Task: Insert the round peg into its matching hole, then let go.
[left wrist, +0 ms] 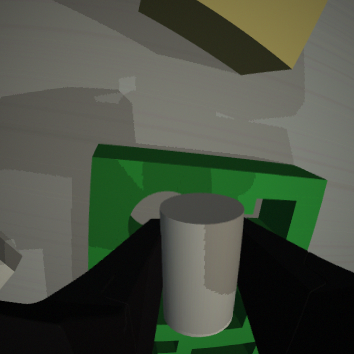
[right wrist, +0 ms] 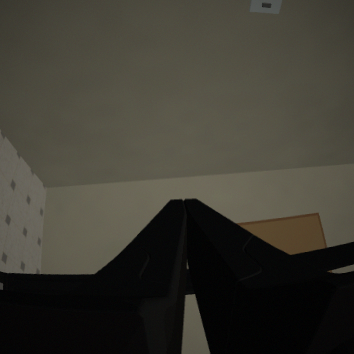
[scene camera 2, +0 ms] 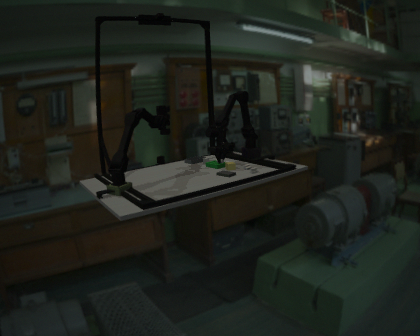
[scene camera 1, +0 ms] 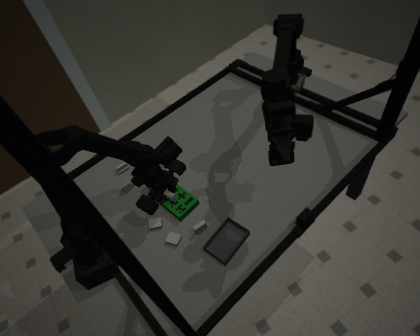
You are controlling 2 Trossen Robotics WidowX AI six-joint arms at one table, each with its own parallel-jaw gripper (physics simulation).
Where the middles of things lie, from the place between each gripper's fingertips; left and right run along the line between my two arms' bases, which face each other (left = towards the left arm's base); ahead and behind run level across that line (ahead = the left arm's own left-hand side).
My left gripper is now 90 mm short of the yellow block (left wrist: pixel 248 44) and 10 mm to the left of it. The rest, counted from my left hand: dark tray (scene camera 1: pixel 228 238) 250 mm behind, 10 mm below; round peg (left wrist: pixel 201 232) 10 mm behind, 10 mm above; green hole board (left wrist: pixel 121 176) 30 mm behind, 10 mm to the right, 10 mm below.
I see my right gripper 290 mm above the dark tray, 140 mm to the right of it and 100 mm short of it. Round my right hand: round peg: 340 mm ahead, 270 mm below, 140 mm to the left; yellow block: 440 mm ahead, 280 mm below, 130 mm to the left; green hole board: 320 mm ahead, 290 mm below, 130 mm to the left.
